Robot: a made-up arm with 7 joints. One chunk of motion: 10 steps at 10 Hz.
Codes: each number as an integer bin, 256 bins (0 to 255) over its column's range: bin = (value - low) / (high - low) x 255, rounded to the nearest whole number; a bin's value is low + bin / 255 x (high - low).
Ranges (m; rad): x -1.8..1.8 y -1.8..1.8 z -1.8..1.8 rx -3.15..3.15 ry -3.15..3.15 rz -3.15..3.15
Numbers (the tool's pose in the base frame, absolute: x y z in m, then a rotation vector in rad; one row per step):
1: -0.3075 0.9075 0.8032 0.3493 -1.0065 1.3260
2: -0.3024 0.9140 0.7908 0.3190 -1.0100 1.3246
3: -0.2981 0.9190 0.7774 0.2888 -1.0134 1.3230
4: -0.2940 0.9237 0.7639 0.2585 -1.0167 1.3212
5: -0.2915 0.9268 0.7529 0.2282 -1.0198 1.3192
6: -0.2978 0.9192 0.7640 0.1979 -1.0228 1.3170
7: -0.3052 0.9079 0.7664 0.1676 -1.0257 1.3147
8: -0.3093 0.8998 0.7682 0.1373 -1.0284 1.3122
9: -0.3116 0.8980 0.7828 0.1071 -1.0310 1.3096
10: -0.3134 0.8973 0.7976 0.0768 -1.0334 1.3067
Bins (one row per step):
1: 106 192 184 142 87 181
2: 106 192 184 140 87 181
3: 106 193 183 139 86 181
4: 107 193 182 138 86 181
5: 107 193 181 137 86 181
6: 106 193 182 136 86 181
7: 106 192 182 134 86 181
8: 106 191 182 133 86 181
9: 105 191 183 132 86 181
10: 105 191 184 131 86 180

